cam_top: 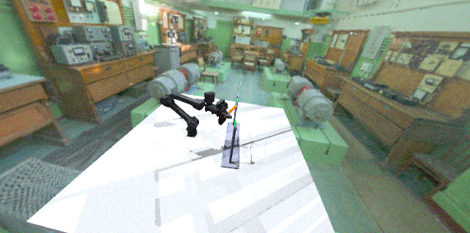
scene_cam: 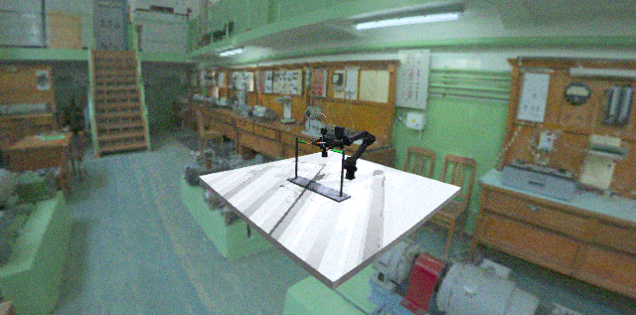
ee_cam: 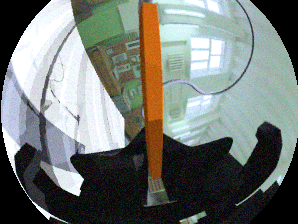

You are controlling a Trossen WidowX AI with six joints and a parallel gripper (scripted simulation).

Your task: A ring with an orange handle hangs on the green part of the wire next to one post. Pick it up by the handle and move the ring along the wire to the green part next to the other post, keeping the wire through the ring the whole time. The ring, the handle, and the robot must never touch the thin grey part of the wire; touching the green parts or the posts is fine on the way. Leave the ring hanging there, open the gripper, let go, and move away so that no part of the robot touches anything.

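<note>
Now: the ring with orange handle 9 cm to the left of my gripper tip and 2 cm above it.
</note>
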